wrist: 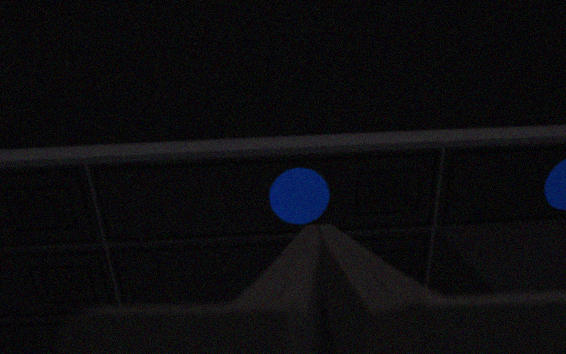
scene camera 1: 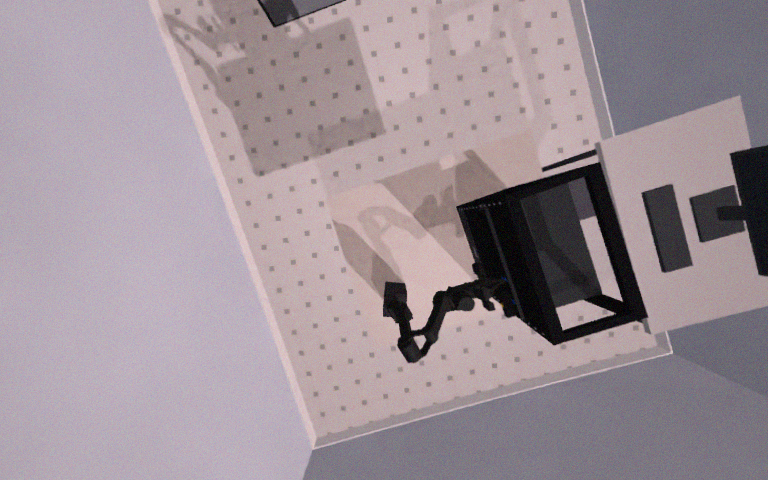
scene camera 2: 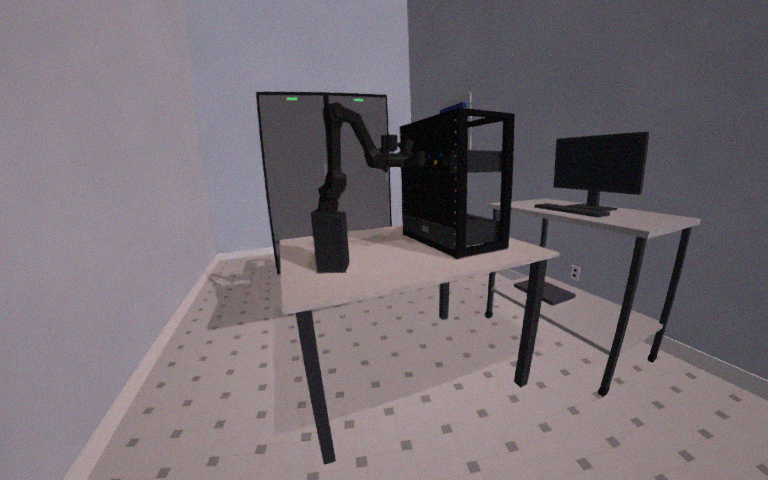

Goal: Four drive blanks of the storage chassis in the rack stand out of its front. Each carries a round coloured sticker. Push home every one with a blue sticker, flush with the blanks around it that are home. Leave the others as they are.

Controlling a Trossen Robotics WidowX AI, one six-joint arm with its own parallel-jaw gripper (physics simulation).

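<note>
My gripper (wrist: pixel 318 237) (scene camera 2: pixel 421 157) is shut and empty, at the front of the storage chassis (scene camera 2: pixel 484 161) in the rack (scene camera 2: pixel 460 198) (scene camera 1: pixel 614 237). In the wrist view the fingertips lie just below a blue sticker (wrist: pixel 300 196) on a dark drive blank (wrist: pixel 200 200) in the row under the chassis's top edge. Contact cannot be told. A second blue sticker (wrist: pixel 556 186) is cut by the right edge of the wrist view. A yellow sticker (scene camera 2: pixel 435 162) and a small blue sticker (scene camera 2: pixel 441 154) show beside the gripper in scene camera 2. How far each blank stands out is too dark to tell.
The rack stands on the table (scene camera 2: pixel 373 283) in front of the arm's base (scene camera 2: pixel 330 242). A lower unit (scene camera 2: pixel 424 228) sits at the rack's bottom, and a blue item (scene camera 2: pixel 453 107) lies on its top. A side desk (scene camera 2: pixel 668 220) with a monitor (scene camera 2: pixel 600 163) stands behind.
</note>
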